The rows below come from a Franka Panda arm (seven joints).
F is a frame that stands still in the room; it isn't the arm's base.
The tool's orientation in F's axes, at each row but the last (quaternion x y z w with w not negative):
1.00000 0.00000 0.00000 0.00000
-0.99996 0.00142 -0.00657 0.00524
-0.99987 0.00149 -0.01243 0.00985
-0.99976 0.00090 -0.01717 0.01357
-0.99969 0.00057 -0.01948 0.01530
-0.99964 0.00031 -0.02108 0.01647
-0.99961 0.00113 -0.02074 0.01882
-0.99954 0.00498 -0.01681 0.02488
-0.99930 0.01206 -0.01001 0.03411
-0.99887 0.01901 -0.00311 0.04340
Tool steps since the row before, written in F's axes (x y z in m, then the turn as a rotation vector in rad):
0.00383 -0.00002 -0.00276 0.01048 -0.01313 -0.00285
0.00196 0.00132 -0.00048 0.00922 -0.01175 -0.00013
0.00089 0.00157 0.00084 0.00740 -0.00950 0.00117
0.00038 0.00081 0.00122 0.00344 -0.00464 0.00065
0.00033 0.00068 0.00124 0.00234 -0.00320 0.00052
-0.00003 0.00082 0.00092 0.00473 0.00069 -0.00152
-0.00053 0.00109 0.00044 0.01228 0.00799 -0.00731
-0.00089 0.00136 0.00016 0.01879 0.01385 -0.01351
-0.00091 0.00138 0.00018 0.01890 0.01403 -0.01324
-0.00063 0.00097 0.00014 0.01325 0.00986 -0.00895
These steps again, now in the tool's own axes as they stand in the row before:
0.00383 0.00002 0.00276 0.01048 0.01313 0.00285
0.00195 -0.00132 0.00052 0.00925 0.01173 0.00013
0.00091 -0.00159 -0.00079 0.00746 0.00945 -0.00117
0.00042 -0.00084 -0.00118 0.00347 0.00462 -0.00066
0.00038 -0.00072 -0.00120 0.00236 0.00318 -0.00053
0.00001 -0.00085 -0.00089 0.00466 -0.00064 0.00174
-0.00051 -0.00111 -0.00042 0.01194 -0.00773 0.00811
-0.00090 -0.00136 -0.00012 0.01818 -0.01333 0.01481
-0.00094 -0.00137 -0.00010 0.01829 -0.01353 0.01455
-0.00067 -0.00095 -0.00006 0.01282 -0.00954 0.00987

